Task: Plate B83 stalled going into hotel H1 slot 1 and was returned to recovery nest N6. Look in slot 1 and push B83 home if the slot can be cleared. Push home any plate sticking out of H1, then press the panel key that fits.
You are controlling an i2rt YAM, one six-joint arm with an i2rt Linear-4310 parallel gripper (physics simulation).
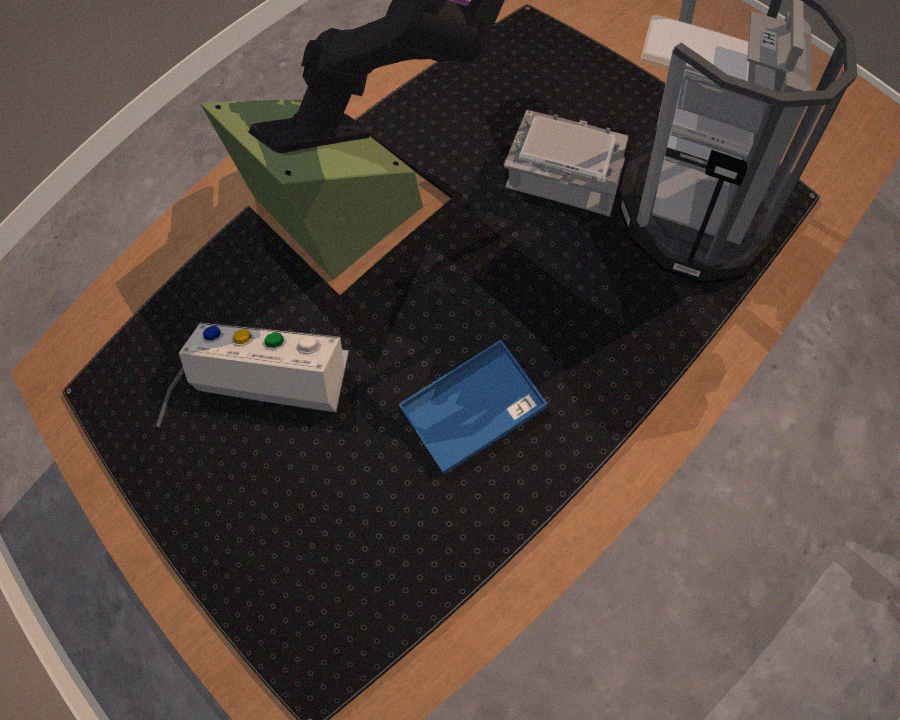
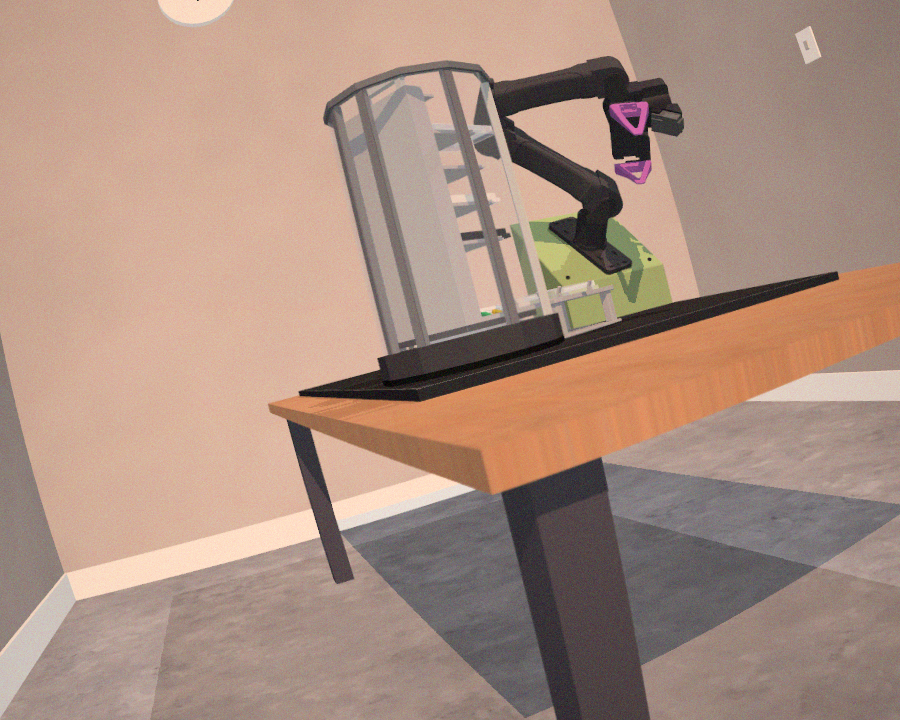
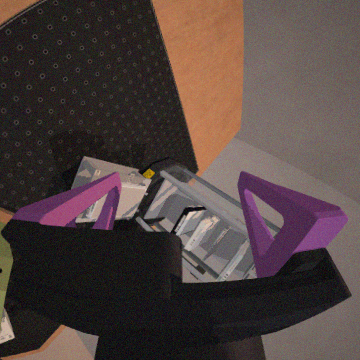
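Pixels of known places: gripper, fingertip midpoint: (image 2: 639,159) (image 3: 179,177); arm's base, link origin: (image 1: 311,133) (image 2: 589,246).
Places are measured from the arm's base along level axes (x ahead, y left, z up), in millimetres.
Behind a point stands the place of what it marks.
Observation:
Hotel H1 (image 1: 660,135) @(z 94, x 414, y 213 mm) (image 2: 390,225) @(z 44, x 555, y 392 mm) is a grey barred tower on a dark round base. Several shelf levels show inside; a pale plate (image 1: 709,136) sits in one, and a dark piece (image 2: 484,234) @(z 4, x 457, y 438 mm) shows at a lower level. I cannot tell which slot is 1 or what lies deep in it. A pale plate (image 1: 570,146) @(z -77, x 268, y 243 mm) (image 2: 574,291) @(z -87, x 252, y 288 mm) rests on the white nest (image 1: 562,191) @(z -145, x 281, y 208 mm) (image 2: 611,304) @(z -121, x 178, y 272 mm) beside the hotel; its label is unreadable. The white panel (image 1: 258,379) @(z -91, x 169, y -291 mm) has blue, yellow, green and white keys. My gripper (image 2: 634,146) @(z 99, x 81, y 327 mm) (image 3: 179,177) @(z 99, x 81, y 327 mm) is open and empty, high above the table, apart from the hotel.
A blue tray (image 1: 472,420) @(z -148, x 403, y -143 mm) marked LF lies on the black mat (image 1: 360,525) @(z -151, x 386, y -339 mm). The green pedestal (image 1: 337,202) @(z -14, x 114, y -58 mm) (image 2: 551,251) @(z 6, x 83, y -16 mm) carries the arm. A white box (image 1: 694,41) @(z 182, x 396, y 306 mm) lies behind the hotel. A small yellow square (image 3: 149,173) @(z -125, x 338, y 343 mm) shows between nest and hotel.

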